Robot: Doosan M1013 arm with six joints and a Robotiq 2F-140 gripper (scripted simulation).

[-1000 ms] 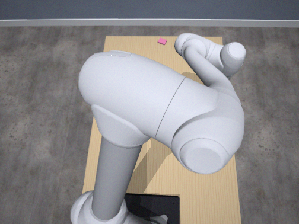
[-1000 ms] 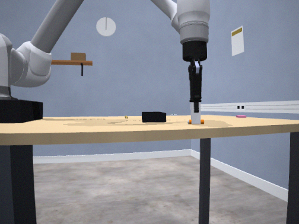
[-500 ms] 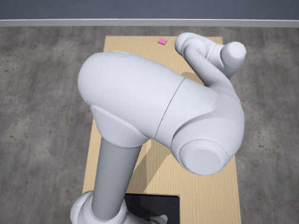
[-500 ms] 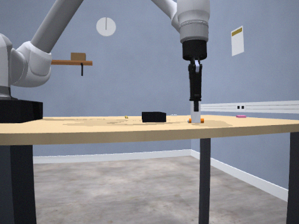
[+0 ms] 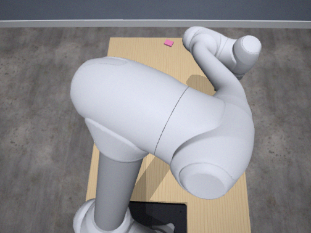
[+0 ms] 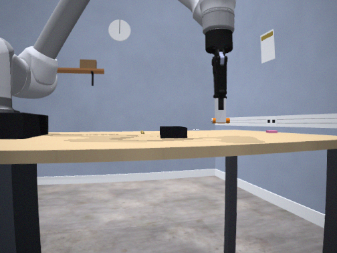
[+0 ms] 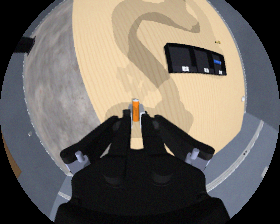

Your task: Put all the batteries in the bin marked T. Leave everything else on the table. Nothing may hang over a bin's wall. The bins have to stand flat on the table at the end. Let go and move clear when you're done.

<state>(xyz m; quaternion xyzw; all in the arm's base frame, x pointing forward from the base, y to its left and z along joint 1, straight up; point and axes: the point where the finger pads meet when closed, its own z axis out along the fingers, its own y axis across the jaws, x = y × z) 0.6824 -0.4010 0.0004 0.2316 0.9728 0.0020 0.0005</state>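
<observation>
The blue battery lies 34 cm to the left of my hand, 7 cm below it and 2 cm behind it. Also, from my hand: orange battery: 3 cm below; small brass piece: 44 cm to the left, 10 cm behind, 8 cm below; black bin: 26 cm to the left, 7 cm below, 4 cm behind.
</observation>
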